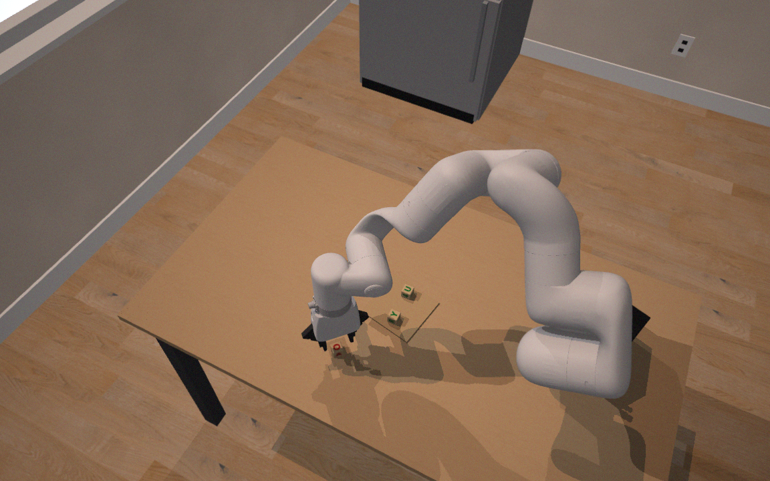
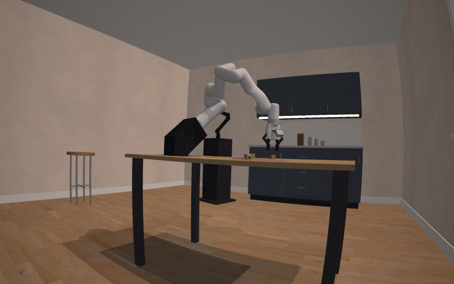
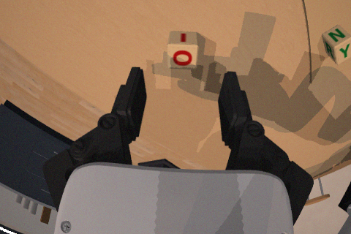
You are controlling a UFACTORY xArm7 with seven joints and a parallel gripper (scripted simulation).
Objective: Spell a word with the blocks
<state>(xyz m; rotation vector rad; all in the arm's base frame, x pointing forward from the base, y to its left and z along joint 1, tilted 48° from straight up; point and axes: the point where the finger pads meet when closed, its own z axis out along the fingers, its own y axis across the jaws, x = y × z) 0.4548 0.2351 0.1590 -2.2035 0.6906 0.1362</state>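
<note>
Now: hand 60 mm above the O block. Round my hand: Y block (50 mm behind, 150 mm to the right, 60 mm below); mat (40 mm behind, 190 mm to the right, 70 mm below); U block (40 mm behind, 230 mm to the right, 60 mm below).
</note>
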